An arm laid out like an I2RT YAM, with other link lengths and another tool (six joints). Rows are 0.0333 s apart.
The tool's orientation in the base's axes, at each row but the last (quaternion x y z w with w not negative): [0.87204, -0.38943, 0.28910, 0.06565]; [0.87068, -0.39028, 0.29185, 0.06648]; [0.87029, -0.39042, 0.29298, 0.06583]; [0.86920, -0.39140, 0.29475, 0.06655]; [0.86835, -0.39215, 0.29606, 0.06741]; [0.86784, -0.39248, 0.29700, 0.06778]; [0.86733, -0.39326, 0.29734, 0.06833]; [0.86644, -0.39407, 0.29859, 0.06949]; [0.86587, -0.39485, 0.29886, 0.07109]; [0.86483, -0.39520, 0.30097, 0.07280]
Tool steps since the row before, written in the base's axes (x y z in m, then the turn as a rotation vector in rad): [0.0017, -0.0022, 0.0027, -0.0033, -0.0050, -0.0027]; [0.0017, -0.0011, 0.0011, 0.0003, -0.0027, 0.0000]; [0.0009, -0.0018, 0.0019, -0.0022, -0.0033, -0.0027]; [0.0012, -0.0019, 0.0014, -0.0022, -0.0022, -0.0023]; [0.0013, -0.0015, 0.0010, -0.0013, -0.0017, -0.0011]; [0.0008, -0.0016, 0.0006, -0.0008, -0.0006, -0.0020]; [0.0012, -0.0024, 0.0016, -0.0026, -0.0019, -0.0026]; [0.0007, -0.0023, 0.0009, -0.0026, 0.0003, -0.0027]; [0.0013, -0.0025, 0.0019, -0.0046, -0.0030, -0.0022]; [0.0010, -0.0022, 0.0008, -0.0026, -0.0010, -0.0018]
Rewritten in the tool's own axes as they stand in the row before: [0.0038, 0.0000, -0.0007, 0.0000, 0.0061, 0.0024]; [0.0022, -0.0006, 0.0003, 0.0019, 0.0016, 0.0011]; [0.0027, 0.0004, -0.0005, -0.0006, 0.0042, 0.0023]; [0.0026, 0.0003, 0.0001, -0.0010, 0.0034, 0.0016]; [0.0022, 0.0000, 0.0003, -0.0002, 0.0022, 0.0009]; [0.0018, 0.0004, 0.0004, -0.0012, 0.0012, 0.0015]; [0.0031, 0.0006, 0.0001, -0.0016, 0.0035, 0.0016]; [0.0023, 0.0010, 0.0004, -0.0031, 0.0020, 0.0009]; [0.0034, 0.0005, 0.0000, -0.0017, 0.0056, 0.0007]; [0.0024, 0.0007, 0.0006, -0.0017, 0.0028, 0.0006]
